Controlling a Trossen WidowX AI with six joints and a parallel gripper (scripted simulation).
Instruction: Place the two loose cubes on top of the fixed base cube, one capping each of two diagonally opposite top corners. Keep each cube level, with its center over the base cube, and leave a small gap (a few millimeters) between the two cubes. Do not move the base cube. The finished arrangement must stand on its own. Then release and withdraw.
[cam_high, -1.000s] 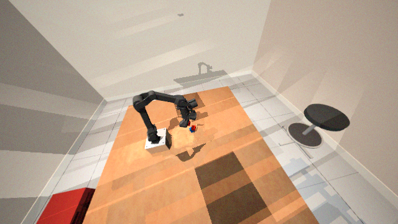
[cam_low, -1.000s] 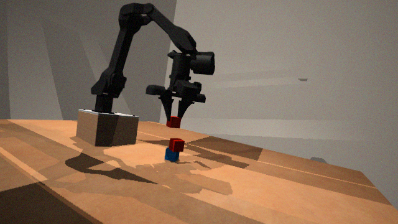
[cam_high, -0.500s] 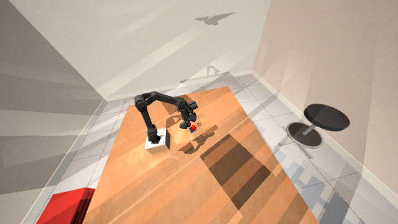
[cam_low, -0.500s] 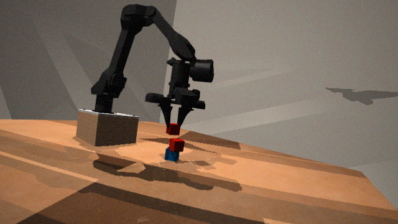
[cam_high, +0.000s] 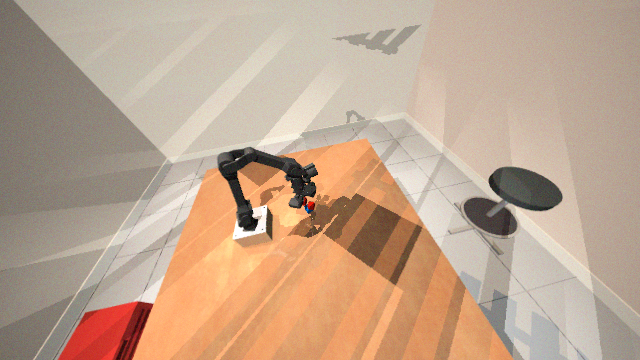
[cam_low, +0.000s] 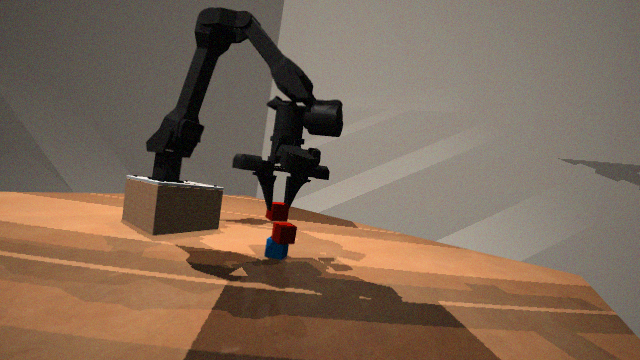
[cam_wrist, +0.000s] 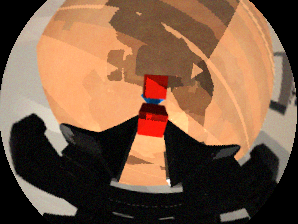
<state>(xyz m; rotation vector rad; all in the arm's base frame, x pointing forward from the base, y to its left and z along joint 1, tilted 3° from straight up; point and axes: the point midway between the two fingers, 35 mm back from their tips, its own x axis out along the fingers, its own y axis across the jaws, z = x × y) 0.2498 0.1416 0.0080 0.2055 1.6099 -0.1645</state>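
The blue cube is 2 cm ahead of my gripper tip and 7 cm below it.
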